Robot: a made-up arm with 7 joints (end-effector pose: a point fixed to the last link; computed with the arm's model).
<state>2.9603 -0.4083 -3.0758 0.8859 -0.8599 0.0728 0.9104</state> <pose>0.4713 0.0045 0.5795 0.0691 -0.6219 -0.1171</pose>
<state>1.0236 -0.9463 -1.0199 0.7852 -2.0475 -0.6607 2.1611</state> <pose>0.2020 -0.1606 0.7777 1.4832 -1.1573 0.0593</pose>
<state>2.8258 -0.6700 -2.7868 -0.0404 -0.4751 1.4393 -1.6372</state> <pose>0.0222 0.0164 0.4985 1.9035 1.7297 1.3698</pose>
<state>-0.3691 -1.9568 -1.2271 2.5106 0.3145 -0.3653 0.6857</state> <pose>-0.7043 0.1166 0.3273 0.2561 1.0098 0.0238</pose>
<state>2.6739 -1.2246 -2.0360 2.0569 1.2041 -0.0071 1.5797</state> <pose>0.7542 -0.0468 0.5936 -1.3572 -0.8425 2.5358</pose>
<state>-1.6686 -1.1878 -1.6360 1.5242 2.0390 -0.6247 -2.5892</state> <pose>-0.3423 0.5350 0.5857 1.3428 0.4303 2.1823</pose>
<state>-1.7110 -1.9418 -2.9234 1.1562 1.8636 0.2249 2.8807</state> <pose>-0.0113 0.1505 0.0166 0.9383 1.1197 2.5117</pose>
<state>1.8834 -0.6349 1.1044 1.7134 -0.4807 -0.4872 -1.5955</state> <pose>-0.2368 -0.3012 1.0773 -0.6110 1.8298 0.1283</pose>
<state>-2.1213 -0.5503 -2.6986 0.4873 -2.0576 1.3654 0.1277</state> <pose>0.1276 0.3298 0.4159 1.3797 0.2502 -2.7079</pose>
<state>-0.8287 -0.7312 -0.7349 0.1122 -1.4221 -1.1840 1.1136</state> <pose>-0.0812 -0.0491 0.7367 0.3433 -2.0323 -0.4464</pose>
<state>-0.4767 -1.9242 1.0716 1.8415 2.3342 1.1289 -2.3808</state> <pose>-0.4486 0.6280 0.6044 -0.0244 0.7803 -2.2025</pose>
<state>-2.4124 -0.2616 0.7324 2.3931 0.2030 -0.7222 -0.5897</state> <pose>0.0999 0.0259 1.2648 2.6644 1.4231 -0.5345</pose>
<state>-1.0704 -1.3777 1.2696 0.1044 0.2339 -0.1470 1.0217</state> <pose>0.1804 0.1383 0.6702 -0.6004 -1.5861 -0.5161</pose>
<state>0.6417 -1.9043 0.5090 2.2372 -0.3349 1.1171 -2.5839</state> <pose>-0.6798 -0.2844 0.6936 2.7589 1.1500 -0.3918</pose>
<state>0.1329 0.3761 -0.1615 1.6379 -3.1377 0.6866 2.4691</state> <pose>0.5854 -0.0980 0.8419 -0.6205 -1.9559 0.7130</pose>
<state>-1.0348 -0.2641 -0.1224 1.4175 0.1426 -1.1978 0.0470</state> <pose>0.0247 -0.1729 1.1047 -1.6240 -2.6390 -0.1155</pose>
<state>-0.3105 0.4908 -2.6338 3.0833 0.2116 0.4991 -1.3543</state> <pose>0.3336 -0.1001 1.2484 -2.2301 1.3135 0.2793</pose>
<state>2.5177 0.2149 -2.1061 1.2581 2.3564 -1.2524 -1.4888</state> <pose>0.2994 0.0880 0.9776 -0.4094 -1.1012 -0.8086</pose>
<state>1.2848 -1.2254 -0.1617 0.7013 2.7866 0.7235 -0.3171</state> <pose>0.1669 -0.0068 0.9754 2.5342 0.8494 -0.6382</pose>
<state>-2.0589 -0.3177 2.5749 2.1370 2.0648 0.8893 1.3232</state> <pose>0.4078 0.3582 1.1409 1.7135 1.0336 -1.0448</pose>
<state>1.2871 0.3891 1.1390 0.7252 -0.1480 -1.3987 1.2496</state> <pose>-0.2032 0.2739 0.7650 2.0214 0.6953 0.3543</pose>
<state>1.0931 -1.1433 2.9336 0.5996 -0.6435 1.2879 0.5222</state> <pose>-0.1521 -0.0799 0.3202 1.0936 1.4754 -1.4603</pose>
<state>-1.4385 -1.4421 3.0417 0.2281 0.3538 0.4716 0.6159</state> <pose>0.0099 0.0620 0.3091 -1.3980 0.3739 0.4895</pose>
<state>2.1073 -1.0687 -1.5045 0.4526 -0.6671 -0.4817 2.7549</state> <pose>0.3177 0.1097 0.6869 1.2370 0.9819 -1.6655</pose>
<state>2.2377 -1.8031 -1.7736 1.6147 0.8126 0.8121 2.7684</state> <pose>0.6715 -0.0435 0.3772 0.2792 -2.3964 1.4147</pose>
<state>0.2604 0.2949 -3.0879 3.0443 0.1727 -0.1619 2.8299</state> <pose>0.2259 0.0585 1.2546 0.2553 -2.9635 0.3265</pose>
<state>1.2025 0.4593 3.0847 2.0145 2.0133 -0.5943 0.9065</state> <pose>-0.1346 0.0176 1.2194 -0.5911 1.7790 0.1255</pose>
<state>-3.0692 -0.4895 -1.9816 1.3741 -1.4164 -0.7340 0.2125</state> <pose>0.2519 0.4116 0.8312 1.5087 -1.6972 1.9174</pose>
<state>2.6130 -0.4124 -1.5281 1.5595 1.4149 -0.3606 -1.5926</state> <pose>0.4819 0.2316 0.9867 0.8372 -1.4999 0.4884</pose>
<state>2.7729 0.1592 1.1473 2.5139 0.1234 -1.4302 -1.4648</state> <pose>-0.1316 -0.0040 1.1697 2.3562 -0.9647 -0.2630</pose>
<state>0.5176 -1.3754 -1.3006 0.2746 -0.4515 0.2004 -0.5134</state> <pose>0.1284 -0.2370 0.6691 0.5800 -1.4215 0.1457</pose>
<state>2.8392 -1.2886 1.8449 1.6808 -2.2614 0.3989 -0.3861</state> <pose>0.2953 -0.5341 0.6117 -0.5855 1.8609 1.5341</pose>
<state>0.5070 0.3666 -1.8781 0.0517 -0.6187 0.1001 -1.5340</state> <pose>0.0561 -0.1944 0.5712 0.2038 0.3055 0.7587</pose>
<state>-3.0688 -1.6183 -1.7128 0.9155 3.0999 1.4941 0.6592</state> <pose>0.2110 0.5281 0.4177 0.0279 -1.6984 1.6110</pose>
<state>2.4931 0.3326 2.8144 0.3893 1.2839 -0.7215 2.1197</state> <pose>0.0812 -0.2619 0.7937 -0.4192 0.8823 1.4336</pose>
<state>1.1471 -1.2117 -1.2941 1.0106 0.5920 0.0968 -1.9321</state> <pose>0.3379 -0.4151 0.7691 0.1710 -1.7800 0.5440</pose>
